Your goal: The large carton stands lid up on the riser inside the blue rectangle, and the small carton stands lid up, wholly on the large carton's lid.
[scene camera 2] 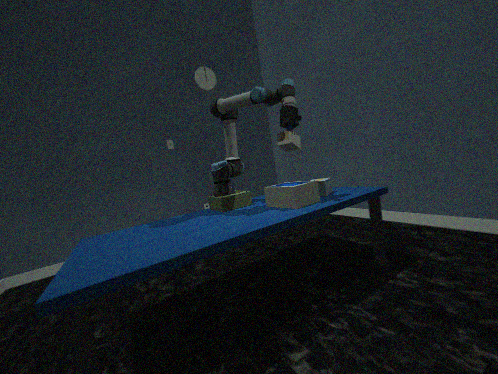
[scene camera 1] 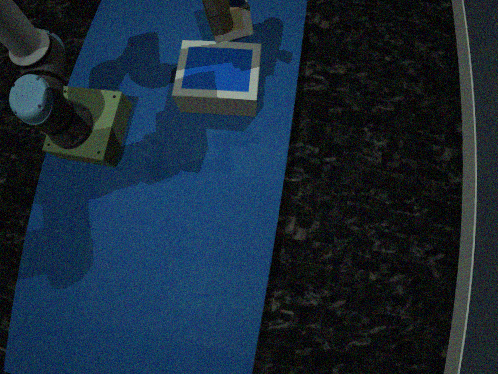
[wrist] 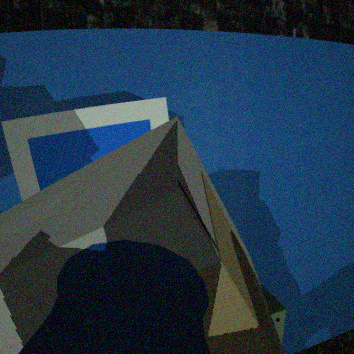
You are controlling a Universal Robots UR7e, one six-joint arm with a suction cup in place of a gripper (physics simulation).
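Note:
The pale riser (scene camera 1: pixel 217 106) (scene camera 2: pixel 292 196) (wrist: pixel 120 107) stands on the table, its blue rectangle (scene camera 1: pixel 217 70) (wrist: pixel 120 137) bare and partly shadowed. My suction gripper (scene camera 2: pixel 289 130) is shut on the small carton (scene camera 1: pixel 241 24) (scene camera 2: pixel 289 141) (wrist: pixel 110 190), pale with a tan patch, high above the riser's level. In the wrist view the dark cup covers part of it, so I cannot tell which side is its lid. The large carton (scene camera 2: pixel 323 187) is low on the table behind the riser, mostly hidden by it; its pose is unclear. It cannot be made out in scene camera 1.
The blue table (scene camera 1: pixel 175 250) (scene camera 2: pixel 200 235) (wrist: pixel 310 125) carries the arm's green mounting block (scene camera 1: pixel 110 100) (scene camera 2: pixel 240 201), left of the riser in scene camera 1. The arm reaches over the table and casts dark shadows. The table's edge runs right of the riser in scene camera 1.

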